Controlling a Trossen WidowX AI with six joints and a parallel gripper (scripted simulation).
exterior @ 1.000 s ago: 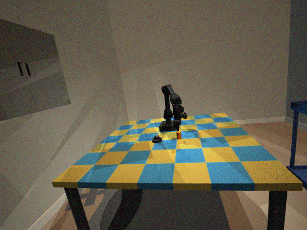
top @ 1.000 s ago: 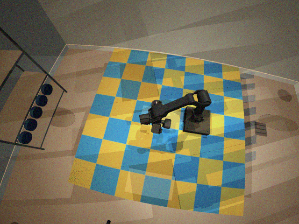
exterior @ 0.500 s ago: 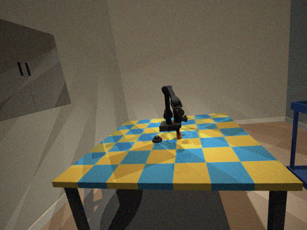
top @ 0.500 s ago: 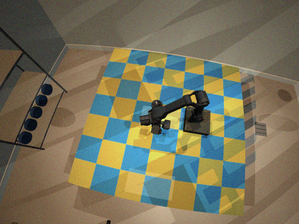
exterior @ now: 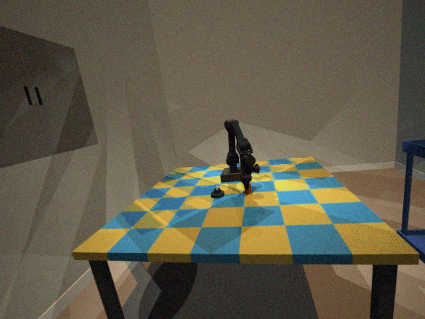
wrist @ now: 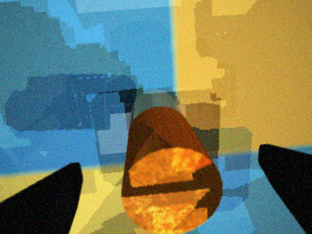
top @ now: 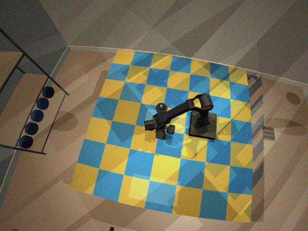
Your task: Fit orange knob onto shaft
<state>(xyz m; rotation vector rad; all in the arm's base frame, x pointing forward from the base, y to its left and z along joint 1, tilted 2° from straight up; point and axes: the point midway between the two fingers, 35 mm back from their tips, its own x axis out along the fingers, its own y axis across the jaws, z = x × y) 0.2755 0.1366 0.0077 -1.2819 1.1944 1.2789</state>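
Right now my gripper tip is 1 cm below the orange knob. Round my gripper tip: dark round pedestal: 4 cm ahead, 18 cm to the right, 1 cm below.
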